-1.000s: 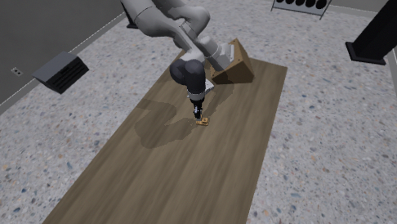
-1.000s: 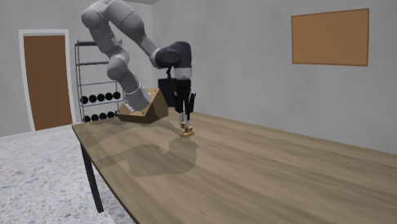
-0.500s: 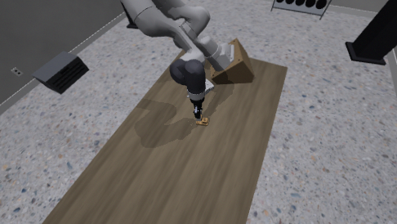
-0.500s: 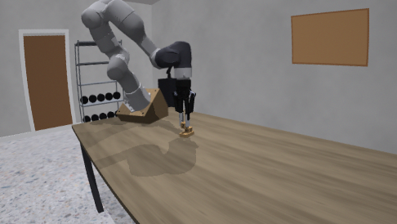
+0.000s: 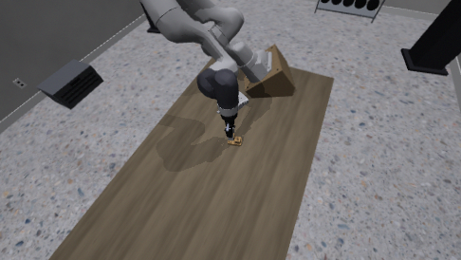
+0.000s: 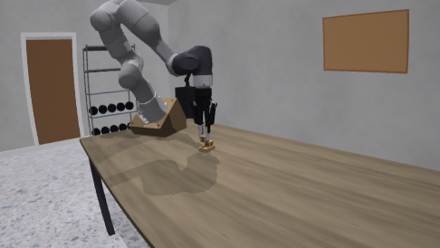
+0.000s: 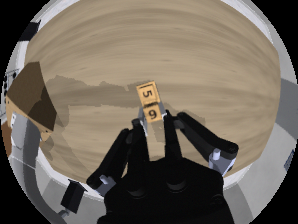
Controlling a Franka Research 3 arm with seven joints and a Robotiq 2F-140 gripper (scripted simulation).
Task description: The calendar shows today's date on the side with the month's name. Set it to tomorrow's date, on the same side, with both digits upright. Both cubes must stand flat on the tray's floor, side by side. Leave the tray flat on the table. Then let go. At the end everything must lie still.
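My hand is 80 mm above the tray and 20 mm to the right of it. Round my hand: cube 30 mm below.
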